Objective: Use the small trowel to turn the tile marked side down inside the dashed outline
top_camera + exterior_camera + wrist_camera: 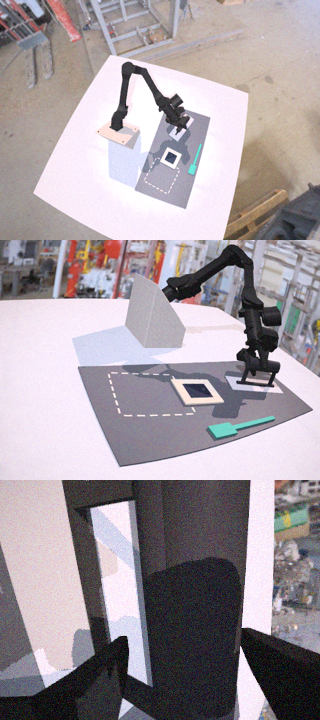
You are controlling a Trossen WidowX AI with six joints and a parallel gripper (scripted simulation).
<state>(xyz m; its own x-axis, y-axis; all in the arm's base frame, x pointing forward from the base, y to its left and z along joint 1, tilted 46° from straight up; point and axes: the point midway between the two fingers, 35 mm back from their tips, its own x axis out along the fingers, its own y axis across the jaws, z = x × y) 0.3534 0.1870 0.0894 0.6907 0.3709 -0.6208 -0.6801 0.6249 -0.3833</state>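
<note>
The grey mat is 150 mm to the right of my gripper tip, 70 mm below it and 20 mm ahead of it. Also, from my gripper tip: teal trowel (170 mm to the right, 160 mm ahead, 50 mm below); tile (210 mm to the right, 50 mm below).
</note>
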